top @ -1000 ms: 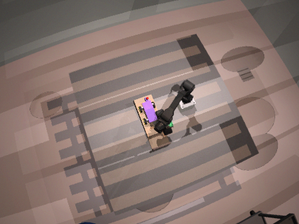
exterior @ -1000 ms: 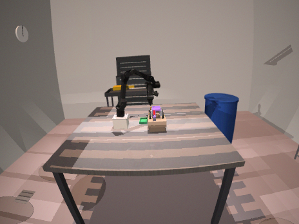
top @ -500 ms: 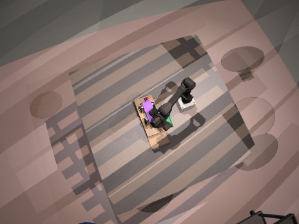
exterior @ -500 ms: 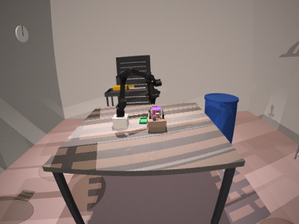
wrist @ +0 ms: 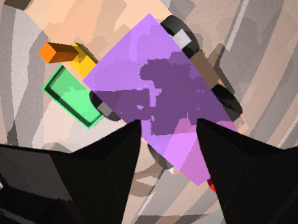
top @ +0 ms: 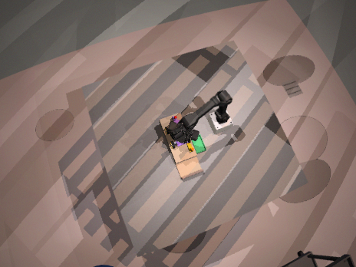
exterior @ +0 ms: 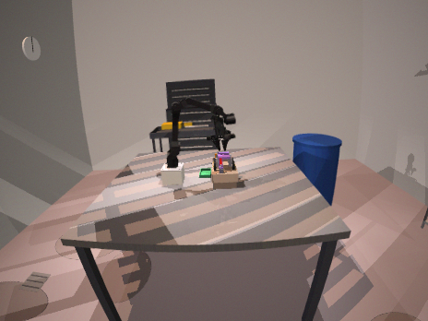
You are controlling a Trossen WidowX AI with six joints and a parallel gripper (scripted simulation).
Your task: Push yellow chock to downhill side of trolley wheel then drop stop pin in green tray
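The red-headed stop pin is 13 cm to the right of my gripper tip, 4 cm below it and 1 cm behind it. Round my gripper tip: yellow chock 9 cm below, 8 cm to the left, 5 cm behind; then purple trolley 6 cm below, 2 cm to the right, 1 cm ahead; then tan ramp 13 cm below, 2 cm to the right, 1 cm ahead.
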